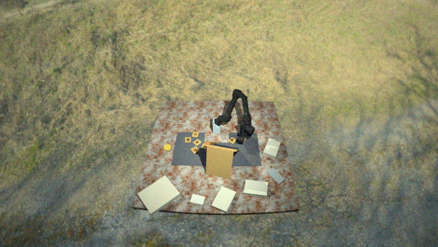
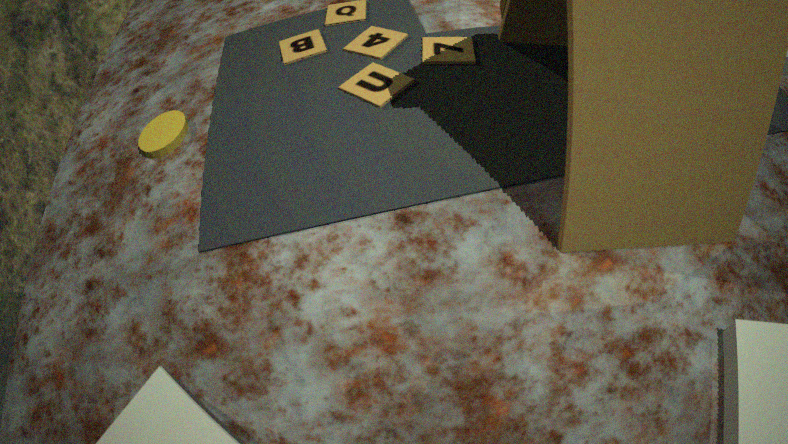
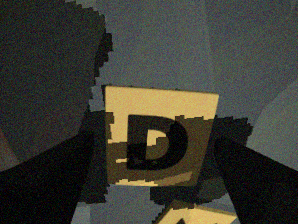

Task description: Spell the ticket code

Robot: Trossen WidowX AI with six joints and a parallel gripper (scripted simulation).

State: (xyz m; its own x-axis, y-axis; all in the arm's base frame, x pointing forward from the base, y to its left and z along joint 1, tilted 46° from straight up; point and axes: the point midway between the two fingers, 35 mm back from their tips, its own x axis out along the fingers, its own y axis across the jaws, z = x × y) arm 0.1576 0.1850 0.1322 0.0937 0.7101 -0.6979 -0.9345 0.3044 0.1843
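Now: gripper tip right at the tan letter tile. The rest, counted from my gripper tip: grey mat (50 mm ahead, 240 mm to the right); grey block (420 mm ahead, 230 mm to the left); white ticket (150 mm ahead, 120 mm to the right, 70 mm above).
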